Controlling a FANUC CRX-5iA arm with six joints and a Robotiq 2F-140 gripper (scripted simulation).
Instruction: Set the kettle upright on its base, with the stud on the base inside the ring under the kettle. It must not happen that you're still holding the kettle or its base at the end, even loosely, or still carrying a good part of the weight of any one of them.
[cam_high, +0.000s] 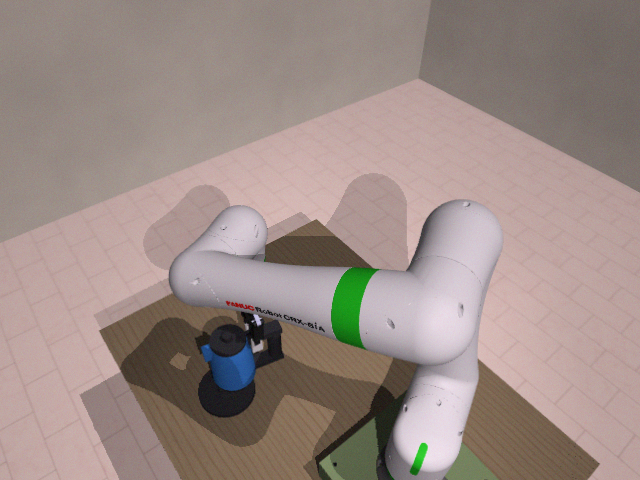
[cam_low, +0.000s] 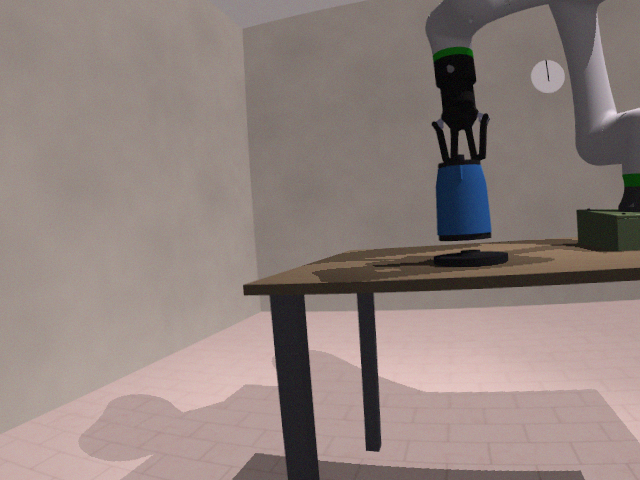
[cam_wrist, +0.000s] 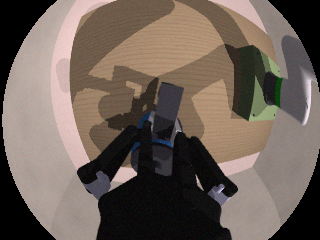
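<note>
Now: hand 1 cm short of the blue kettle, 3 cm to the right of it and 4 cm above it. Round my hand: round black base (10 cm to the left, 17 cm below).
</note>
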